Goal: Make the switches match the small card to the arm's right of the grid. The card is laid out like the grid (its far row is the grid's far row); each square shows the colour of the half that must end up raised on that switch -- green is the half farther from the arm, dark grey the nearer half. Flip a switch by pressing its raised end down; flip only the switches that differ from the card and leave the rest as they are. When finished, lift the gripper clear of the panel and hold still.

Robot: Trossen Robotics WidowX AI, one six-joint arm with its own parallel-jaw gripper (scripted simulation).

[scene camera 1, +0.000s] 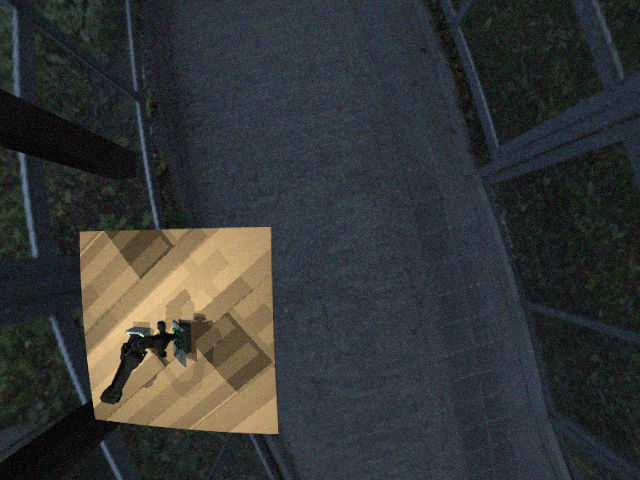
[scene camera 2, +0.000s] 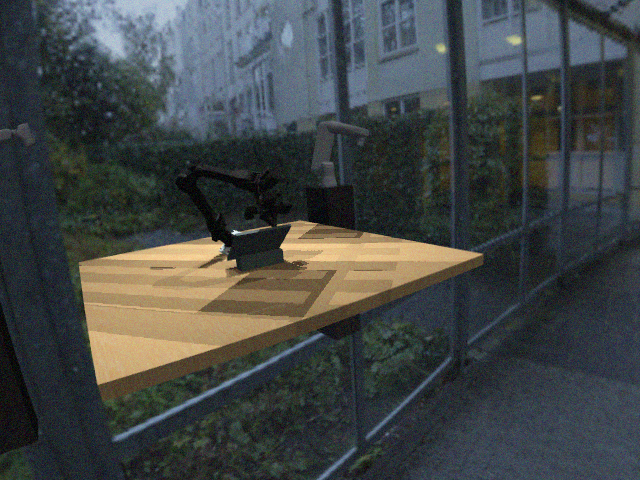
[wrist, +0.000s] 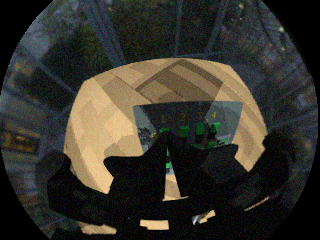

Labels:
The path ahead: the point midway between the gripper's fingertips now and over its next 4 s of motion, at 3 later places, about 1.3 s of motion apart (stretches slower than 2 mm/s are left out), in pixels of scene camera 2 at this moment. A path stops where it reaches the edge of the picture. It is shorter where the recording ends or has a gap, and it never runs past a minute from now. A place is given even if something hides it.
My gripper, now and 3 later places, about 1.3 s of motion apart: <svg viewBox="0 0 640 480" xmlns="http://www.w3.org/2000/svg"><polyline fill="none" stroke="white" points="275,228 276,229 258,226 260,233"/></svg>

